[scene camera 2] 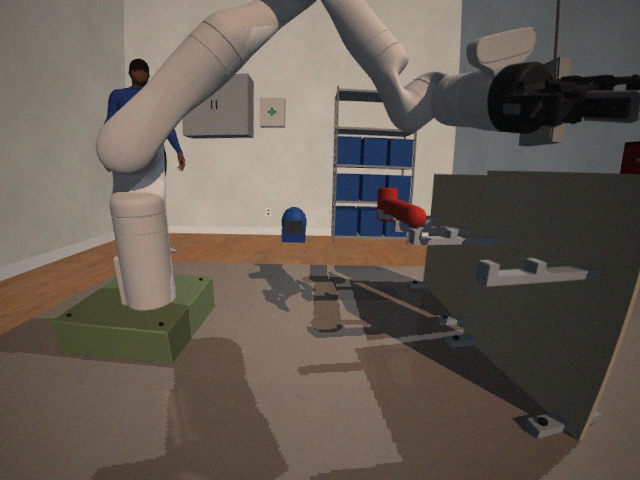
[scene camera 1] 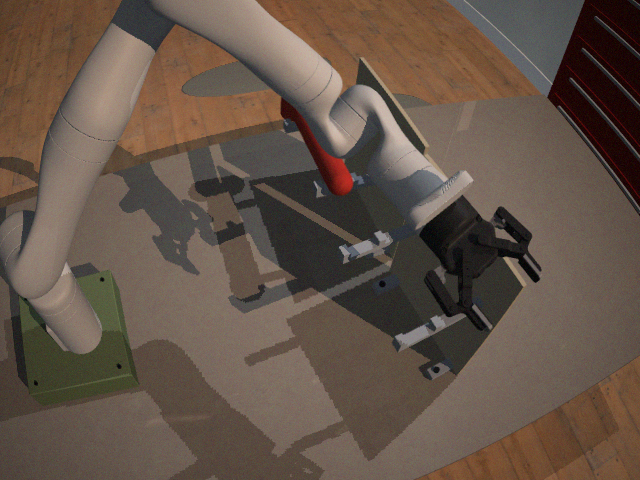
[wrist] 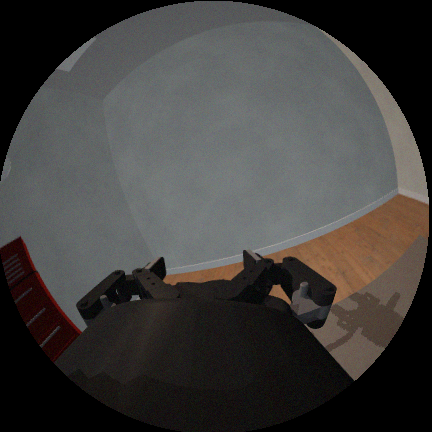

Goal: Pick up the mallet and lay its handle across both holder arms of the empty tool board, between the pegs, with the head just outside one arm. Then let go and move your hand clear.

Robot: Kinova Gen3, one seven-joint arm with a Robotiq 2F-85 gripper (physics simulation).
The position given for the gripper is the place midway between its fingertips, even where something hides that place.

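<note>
The gripper [scene camera 1: 515, 304] [wrist: 203, 262] is open with nothing in it. There's a red mallet [scene camera 1: 333, 170], and scene camera 2 has the mallet [scene camera 2: 413, 216] too, but in the wrist view the mallet is out of frame. And you'd find a dark tool board [scene camera 2: 547, 305] here as well.
</note>
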